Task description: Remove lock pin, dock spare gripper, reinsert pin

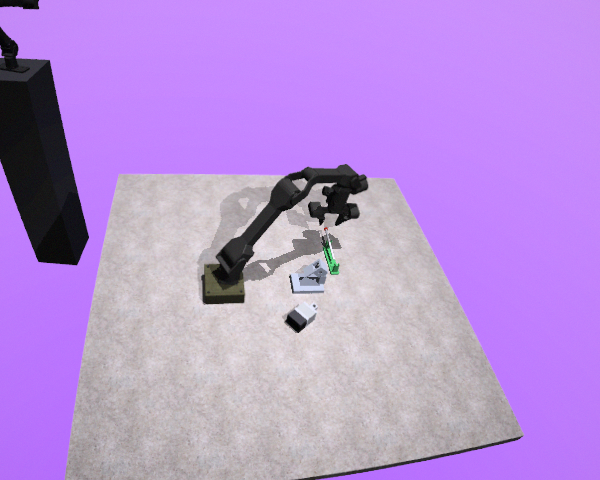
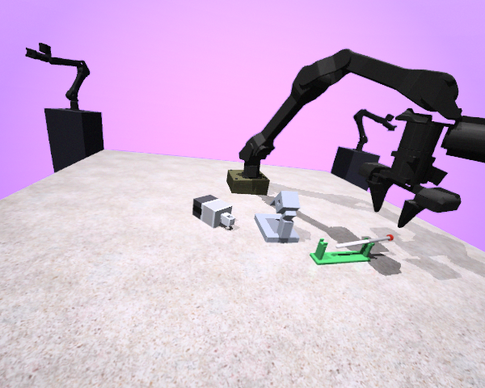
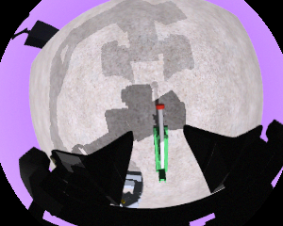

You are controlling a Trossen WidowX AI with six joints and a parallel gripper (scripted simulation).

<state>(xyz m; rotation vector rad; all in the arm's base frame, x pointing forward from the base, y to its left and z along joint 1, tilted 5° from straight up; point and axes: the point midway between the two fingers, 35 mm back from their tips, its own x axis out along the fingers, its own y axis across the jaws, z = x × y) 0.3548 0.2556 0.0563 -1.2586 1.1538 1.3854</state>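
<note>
Now: gripper tip 20 mm short of the green rest, 90 mm to the left of it and 70 mm above it. From my gripper tip the other things lie so: spare gripper (100 mm behind, 370 mm to the right, 70 mm below); then grey mount (60 mm behind, 220 mm to the right, 40 mm below).
</note>
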